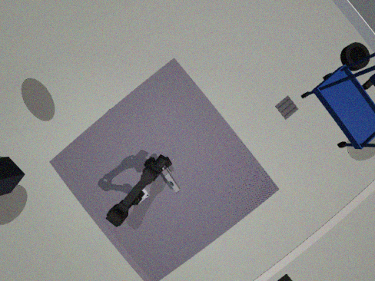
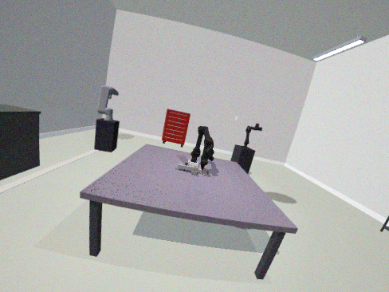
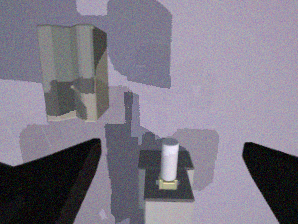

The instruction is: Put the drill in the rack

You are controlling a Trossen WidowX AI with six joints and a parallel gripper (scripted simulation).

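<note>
The drill is 60 mm to the right of my gripper tip, 20 mm below it and 20 mm behind it. Also, from my gripper tip: grey rack: 60 mm to the left, 60 mm behind, 50 mm below; then dark blue key: 150 mm to the right, 40 mm behind, 20 mm below.
</note>
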